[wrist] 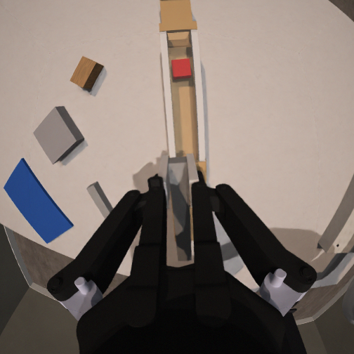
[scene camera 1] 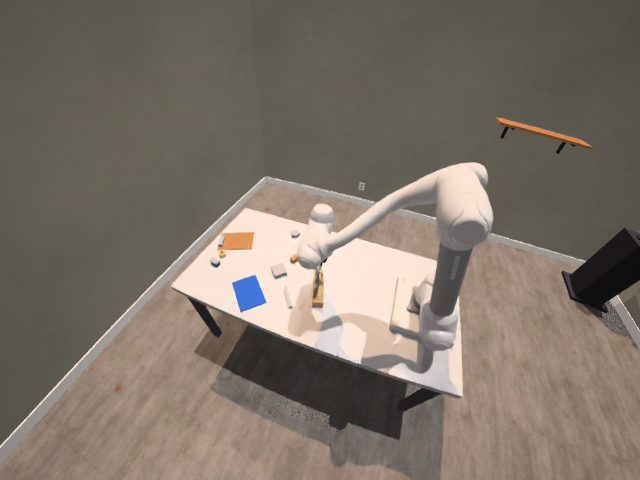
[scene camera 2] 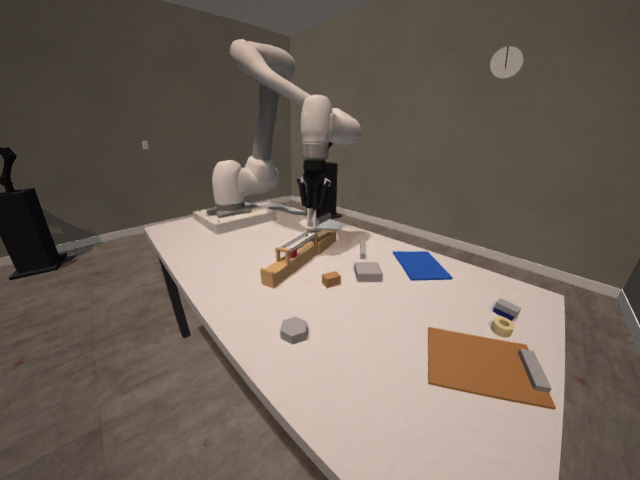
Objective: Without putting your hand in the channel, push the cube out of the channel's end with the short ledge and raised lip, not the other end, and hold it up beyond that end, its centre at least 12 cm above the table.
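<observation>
The red cube sits inside the wooden channel, between its pale side rails, near the end farther from the robot's base. That end runs out as a short wooden ledge with a small raised lip in scene camera 2. My gripper points down over the channel's other part, towards the robot's base, well apart from the cube. It is shut on a grey bar. The bar's lower end is near the channel; whether it touches the floor of the channel cannot be told.
A small wooden block, a grey block, a thin grey strip and a blue sheet lie to one side. A grey hexagonal piece lies beyond the lipped end.
</observation>
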